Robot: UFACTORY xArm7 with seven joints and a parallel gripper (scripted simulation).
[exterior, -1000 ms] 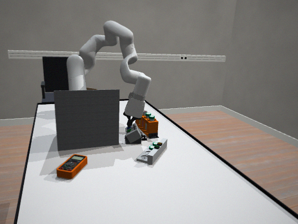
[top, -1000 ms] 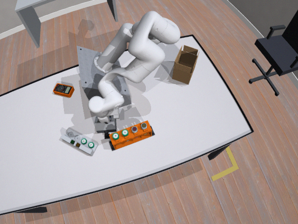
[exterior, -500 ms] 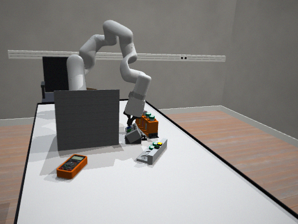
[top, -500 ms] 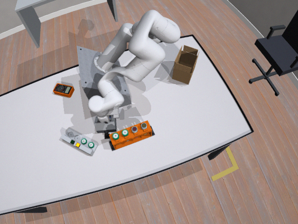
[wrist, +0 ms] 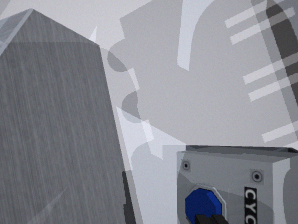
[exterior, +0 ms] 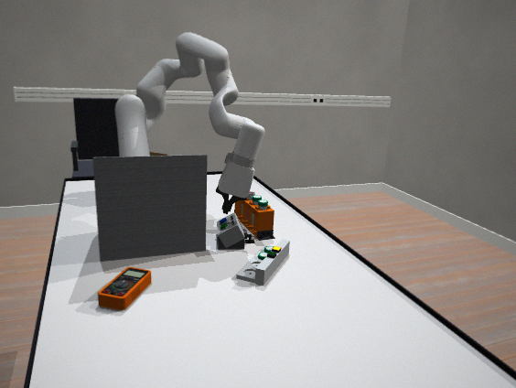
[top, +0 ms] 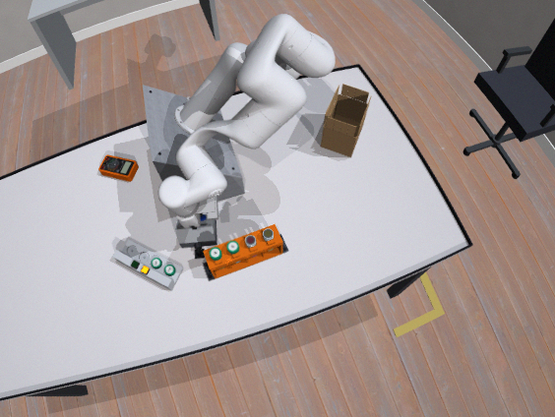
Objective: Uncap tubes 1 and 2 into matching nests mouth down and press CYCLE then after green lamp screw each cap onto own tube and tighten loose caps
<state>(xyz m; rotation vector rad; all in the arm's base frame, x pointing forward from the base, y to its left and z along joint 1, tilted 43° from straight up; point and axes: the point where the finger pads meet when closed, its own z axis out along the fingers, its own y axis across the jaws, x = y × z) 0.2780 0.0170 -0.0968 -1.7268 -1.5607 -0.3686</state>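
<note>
The blue key lies 50 mm below my hand, 10 mm to the left of it and 10 mm behind it. The rest, counted from my hand: orange multimeter: 330 mm behind, 260 mm to the right, 100 mm below; then green key: 50 mm below, 40 mm to the right, 20 mm behind; then grey key housing: 60 mm below, 10 mm to the right.
</note>
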